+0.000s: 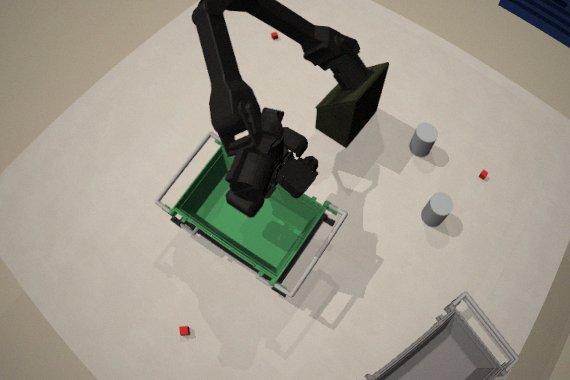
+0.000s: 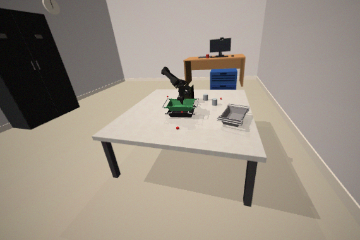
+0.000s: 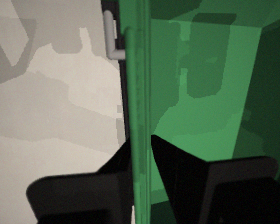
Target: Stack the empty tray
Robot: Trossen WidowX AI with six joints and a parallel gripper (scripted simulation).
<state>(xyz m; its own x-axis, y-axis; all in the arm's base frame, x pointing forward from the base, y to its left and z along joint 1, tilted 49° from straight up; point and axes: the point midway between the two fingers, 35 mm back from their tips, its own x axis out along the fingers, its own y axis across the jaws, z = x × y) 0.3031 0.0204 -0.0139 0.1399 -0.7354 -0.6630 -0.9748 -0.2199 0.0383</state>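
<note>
Right now the green tray is 70 mm ahead of my gripper tip, 10 mm to the left of it and 30 mm above it.
</note>
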